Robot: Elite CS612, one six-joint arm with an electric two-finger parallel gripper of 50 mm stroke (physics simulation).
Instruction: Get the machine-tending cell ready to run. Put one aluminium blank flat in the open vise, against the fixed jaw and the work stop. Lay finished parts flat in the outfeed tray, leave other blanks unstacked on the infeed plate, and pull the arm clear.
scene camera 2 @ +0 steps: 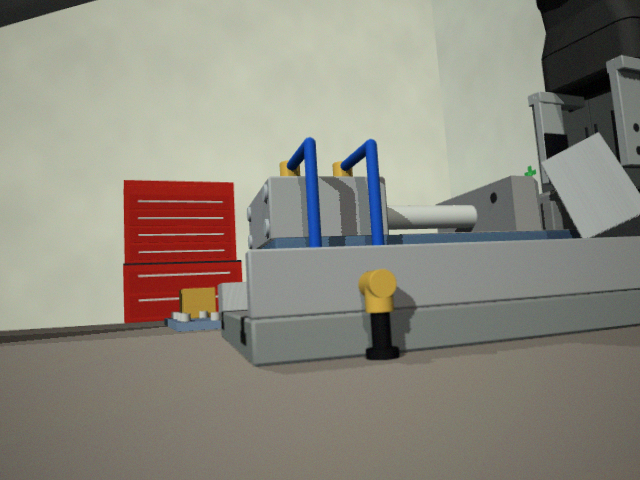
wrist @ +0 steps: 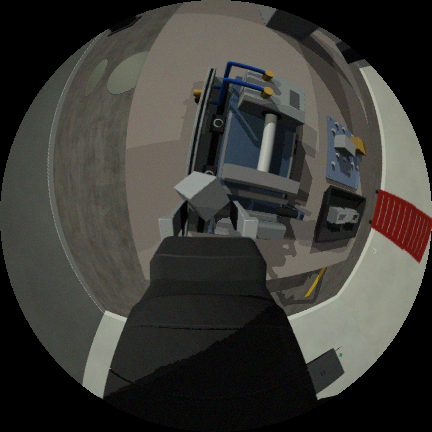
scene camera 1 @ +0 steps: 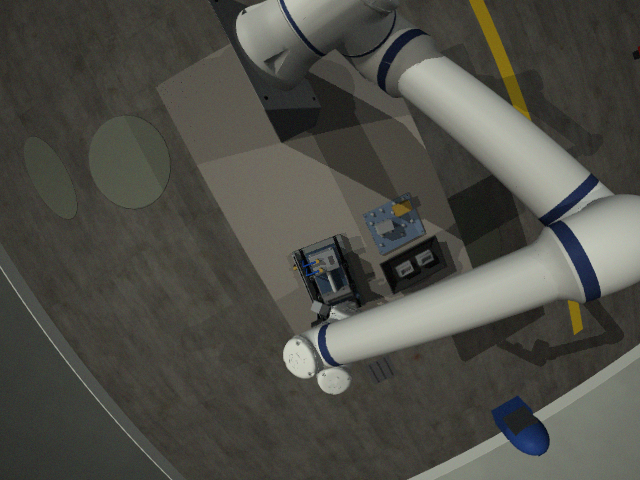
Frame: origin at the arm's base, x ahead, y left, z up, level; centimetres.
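Seen in the pictures: gripper, fingertip midpoint: (scene camera 2: 593, 175) (wrist: 208, 208) (scene camera 1: 325, 312); arm's base, link origin: (scene camera 1: 266, 53).
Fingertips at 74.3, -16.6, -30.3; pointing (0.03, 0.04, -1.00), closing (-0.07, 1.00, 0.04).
Pixels of each thing's top centre, then the offset from my fingertips to it, as dx, dy, dz. "spot": a spot on its surface instead.
- silver blank, top centre: (scene camera 2: 588, 136) (wrist: 197, 200) (scene camera 1: 320, 312) -1.4, -1.3, +2.2
- vise's side rail, top centre: (scene camera 2: 532, 240) (wrist: 194, 142) (scene camera 1: 308, 291) -8.2, -2.7, -4.4
- grey jaw bar, surface spot: (wrist: 260, 178) spot: -4.3, +5.6, +0.2
- blue infeed plate, top centre: (wrist: 347, 155) (scene camera 1: 394, 224) -16.6, +36.9, -8.6
- yellow block, top centre: (scene camera 2: 196, 288) (wrist: 362, 146) (scene camera 1: 403, 208) -21.5, +41.2, -5.0
- vise's cylinder block, top centre: (scene camera 2: 309, 192) (wrist: 278, 91) (scene camera 1: 324, 262) -17.1, +7.3, +0.2
- white rod, top centre: (scene camera 2: 417, 205) (wrist: 270, 140) (scene camera 1: 331, 281) -9.4, +6.8, -0.8
A silver blank (scene camera 1: 320, 308) (scene camera 2: 591, 186) (wrist: 200, 192) is tilted steeply, with a corner low near the vise's side rail (scene camera 2: 465, 266). It is at the vise's left end as seen in the wrist view, beside the grey jaw bar (wrist: 260, 178). My gripper (wrist: 208, 208) is open, its fingers wide apart on either side of the blank's near end, not gripping it. Whether the fingers touch the blank is unclear. Two finished parts (scene camera 1: 404, 268) (scene camera 1: 424, 257) lie in the black outfeed tray (wrist: 323, 215). Another blank (scene camera 1: 384, 227) (wrist: 344, 143) lies on the blue infeed plate (scene camera 1: 386, 246) (wrist: 334, 170).
A yellow block (scene camera 1: 402, 208) (scene camera 2: 197, 302) (wrist: 359, 145) stands at the infeed plate's edge. Blue hoses (scene camera 2: 311, 196) (wrist: 247, 67) rise beside the vise's cylinder block (scene camera 2: 330, 206). A white rod (scene camera 2: 434, 217) (wrist: 267, 142) runs from it. A red cabinet (scene camera 2: 178, 222) (wrist: 402, 222) stands beyond.
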